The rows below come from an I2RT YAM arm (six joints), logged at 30 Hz.
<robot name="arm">
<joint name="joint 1" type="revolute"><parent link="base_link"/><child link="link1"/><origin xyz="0 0 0.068" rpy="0 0 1.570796"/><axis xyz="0 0 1"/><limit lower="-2.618" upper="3.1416"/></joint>
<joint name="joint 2" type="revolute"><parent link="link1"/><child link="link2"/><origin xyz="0.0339 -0.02 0.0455" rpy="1.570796 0 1.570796"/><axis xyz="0 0 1"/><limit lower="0" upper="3.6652"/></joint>
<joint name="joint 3" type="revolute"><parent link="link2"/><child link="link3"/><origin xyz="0.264 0 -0.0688" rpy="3.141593 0 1.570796"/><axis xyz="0 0 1"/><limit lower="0" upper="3.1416"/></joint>
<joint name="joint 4" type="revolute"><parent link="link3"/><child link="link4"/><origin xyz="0.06 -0.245 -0.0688" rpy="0 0 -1.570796"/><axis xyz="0 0 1"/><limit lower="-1.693" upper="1.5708"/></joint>
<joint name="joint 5" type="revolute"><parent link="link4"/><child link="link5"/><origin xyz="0.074 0.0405 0.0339" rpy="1.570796 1.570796 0"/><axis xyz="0 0 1"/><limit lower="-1.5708" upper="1.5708"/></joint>
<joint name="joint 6" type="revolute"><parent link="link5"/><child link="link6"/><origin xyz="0 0.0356 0.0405" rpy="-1.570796 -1.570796 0"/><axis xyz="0 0 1"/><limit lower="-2.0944" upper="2.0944"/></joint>
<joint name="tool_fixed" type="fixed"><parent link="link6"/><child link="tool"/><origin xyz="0 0 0"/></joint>
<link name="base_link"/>
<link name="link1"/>
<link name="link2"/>
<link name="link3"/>
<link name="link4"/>
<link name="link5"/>
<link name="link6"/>
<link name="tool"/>
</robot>
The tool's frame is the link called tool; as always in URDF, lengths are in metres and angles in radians.
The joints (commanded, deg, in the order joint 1, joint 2, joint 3, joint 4, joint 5, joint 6), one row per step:
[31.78 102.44 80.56 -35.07 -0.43 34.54]
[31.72 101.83 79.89 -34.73 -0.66 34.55]
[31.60 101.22 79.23 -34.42 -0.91 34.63]
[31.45 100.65 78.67 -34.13 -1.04 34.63]
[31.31 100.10 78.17 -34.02 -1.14 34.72]
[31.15 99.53 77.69 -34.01 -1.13 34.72]
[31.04 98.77 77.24 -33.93 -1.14 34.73]
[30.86 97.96 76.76 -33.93 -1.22 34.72]
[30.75 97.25 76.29 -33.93 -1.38 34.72]
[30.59 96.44 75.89 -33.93 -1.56 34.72]
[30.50 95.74 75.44 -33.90 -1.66 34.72]
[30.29 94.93 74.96 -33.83 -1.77 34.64]
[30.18 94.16 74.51 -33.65 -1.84 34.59]
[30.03 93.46 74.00 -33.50 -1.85 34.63]
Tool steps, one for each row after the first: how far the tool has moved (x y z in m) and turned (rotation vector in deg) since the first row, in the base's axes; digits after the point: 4 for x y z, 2 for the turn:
[-0.0019 -0.0015 0.0006 0.32 -0.13 0.06]
[-0.0035 -0.0032 0.0012 0.67 -0.22 0.01]
[-0.0048 -0.0051 0.0021 0.92 -0.42 -0.07]
[-0.0063 -0.0070 0.0030 1.11 -0.49 -0.23]
[-0.0078 -0.0091 0.0039 1.16 -0.58 -0.39]
[-0.0097 -0.0111 0.0062 1.37 -0.91 -0.50]
[-0.0116 -0.0136 0.0086 1.59 -1.16 -0.63]
[-0.0137 -0.0155 0.0103 1.83 -1.30 -0.65]
[-0.0157 -0.0178 0.0130 2.16 -1.57 -0.70]
[-0.0177 -0.0195 0.0148 2.38 -1.77 -0.73]
[-0.0196 -0.0221 0.0170 2.62 -2.10 -0.81]
[-0.0215 -0.0240 0.0193 2.89 -2.52 -0.83]
[-0.0233 -0.0261 0.0207 3.09 -2.80 -1.01]

